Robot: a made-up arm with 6 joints. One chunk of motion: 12 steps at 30 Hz.
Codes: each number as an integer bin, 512 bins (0 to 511) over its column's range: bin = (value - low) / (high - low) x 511, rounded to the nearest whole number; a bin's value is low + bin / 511 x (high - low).
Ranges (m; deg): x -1.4..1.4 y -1.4..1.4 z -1.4..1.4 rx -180..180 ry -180..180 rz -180..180
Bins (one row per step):
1: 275 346 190 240 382 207
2: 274 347 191 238 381 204
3: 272 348 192 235 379 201
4: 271 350 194 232 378 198
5: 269 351 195 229 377 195
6: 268 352 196 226 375 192
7: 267 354 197 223 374 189
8: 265 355 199 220 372 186
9: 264 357 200 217 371 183
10: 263 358 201 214 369 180
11: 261 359 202 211 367 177
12: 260 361 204 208 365 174
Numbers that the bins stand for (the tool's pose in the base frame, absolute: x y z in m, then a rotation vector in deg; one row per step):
1: 0.1068 0.4959 -0.3589 -10.92 89.12 -34.17
2: 0.1014 0.5014 -0.3534 -12.33 88.41 -36.28
3: 0.0904 0.5068 -0.3479 -14.44 87.01 -38.40
4: 0.0849 0.5178 -0.3370 -16.56 86.30 -40.51
5: 0.0740 0.5233 -0.3315 -18.67 85.60 -42.62
6: 0.0685 0.5288 -0.3260 -20.78 84.19 -44.74
7: 0.0630 0.5397 -0.3205 -22.90 83.48 -46.85
8: 0.0521 0.5452 -0.3096 -25.01 82.07 -48.96
9: 0.0466 0.5562 -0.3041 -27.12 81.37 -51.08
10: 0.0411 0.5616 -0.2986 -29.24 79.96 -53.19
11: 0.0301 0.5671 -0.2932 -31.35 78.55 -55.30
12: 0.0247 0.5781 -0.2822 -33.46 77.14 -57.42

